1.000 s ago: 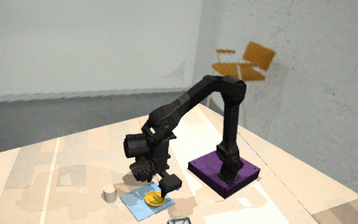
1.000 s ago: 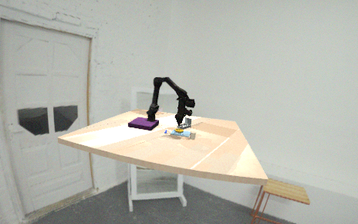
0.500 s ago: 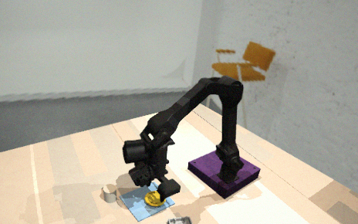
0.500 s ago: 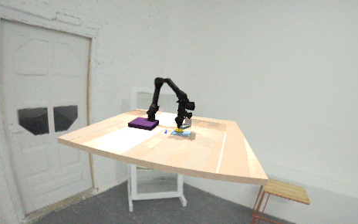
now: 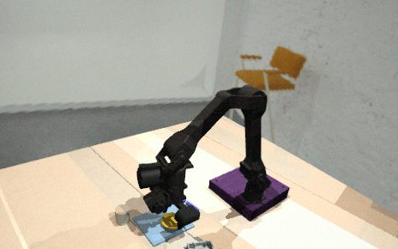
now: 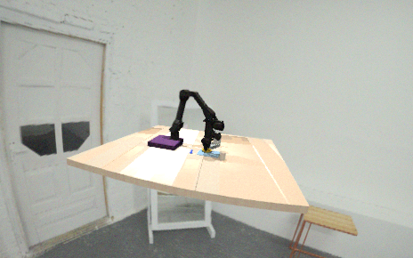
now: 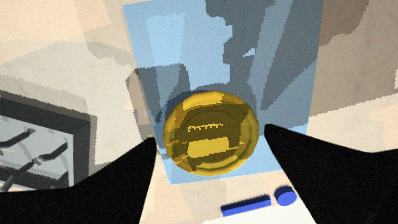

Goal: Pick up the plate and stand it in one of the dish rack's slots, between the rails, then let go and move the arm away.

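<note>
My gripper tip is right at the yellow plate. Round my gripper tip: grey cup 130 mm ahead, 80 mm to the right; then light blue mat 20 mm ahead, 20 mm to the right, 20 mm below; then blue spoon 100 mm behind, 60 mm to the right, 20 mm below.
</note>
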